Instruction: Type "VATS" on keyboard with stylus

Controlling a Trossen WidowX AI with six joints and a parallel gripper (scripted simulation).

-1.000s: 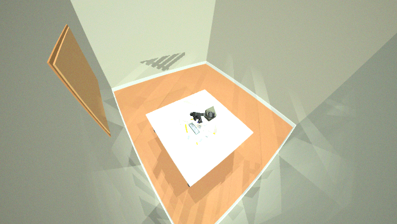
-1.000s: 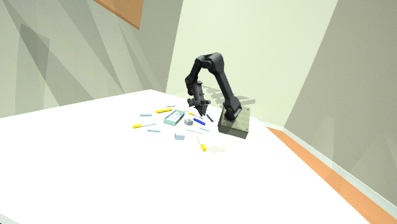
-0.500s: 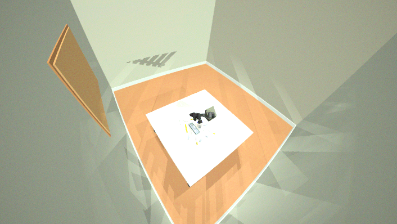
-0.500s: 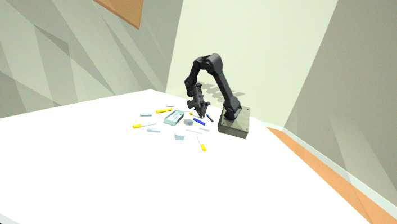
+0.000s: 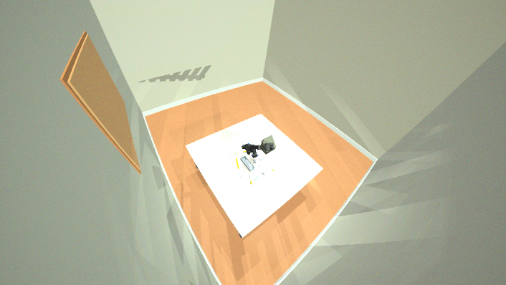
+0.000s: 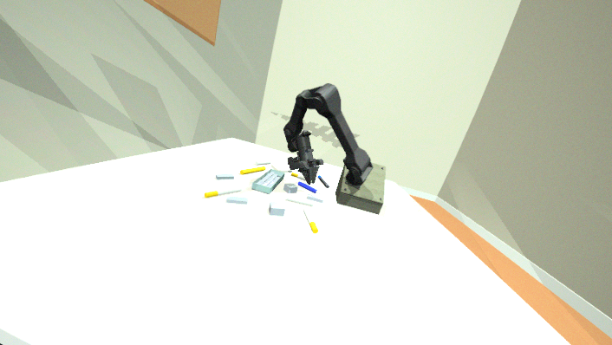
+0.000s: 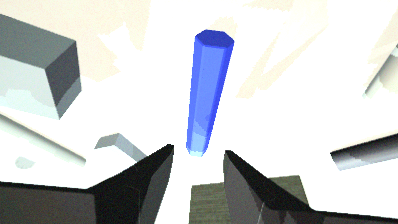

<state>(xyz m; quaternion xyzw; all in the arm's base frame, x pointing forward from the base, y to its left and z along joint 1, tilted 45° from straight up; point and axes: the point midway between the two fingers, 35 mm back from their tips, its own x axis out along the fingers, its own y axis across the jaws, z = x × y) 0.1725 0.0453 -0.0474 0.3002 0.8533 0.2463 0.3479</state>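
My gripper tip is 2 cm past the blue stylus, 1 cm to the right of it and 2 cm above it. The rest, counted from my gripper tip: yellow bar: 27 cm ahead, 1 cm to the left, 2 cm below; then keyboard: 16 cm ahead, 6 cm to the left, 1 cm below; then dark pen: 2 cm behind, 18 cm to the right, 2 cm below.
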